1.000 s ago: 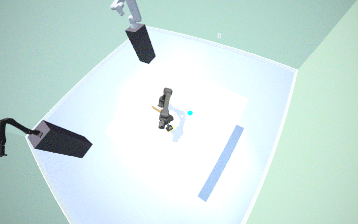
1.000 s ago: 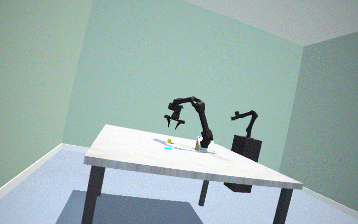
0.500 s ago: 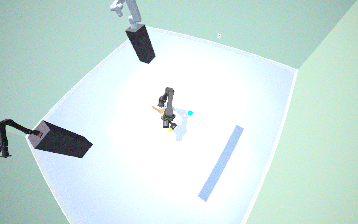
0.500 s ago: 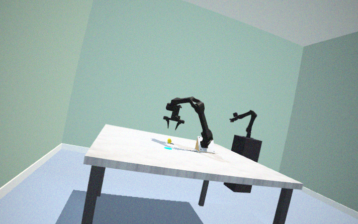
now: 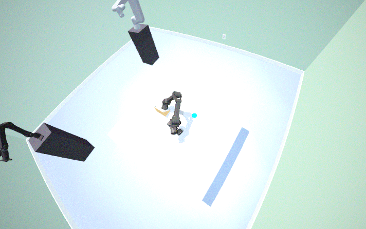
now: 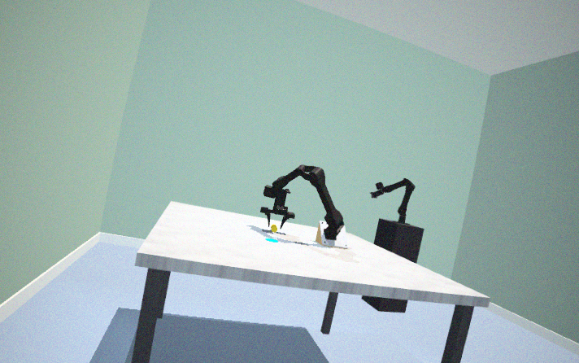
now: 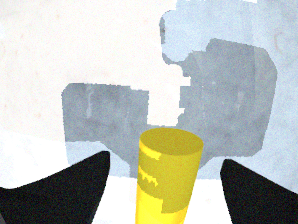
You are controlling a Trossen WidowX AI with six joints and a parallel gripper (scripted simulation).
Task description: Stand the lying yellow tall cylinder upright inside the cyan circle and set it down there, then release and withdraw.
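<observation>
My gripper tip is 260 mm to the right of the cyan circle, 90 mm short of it and 20 mm above it. From my gripper tip the other things lie so: yellow cylinder: 20 mm to the right.
</observation>
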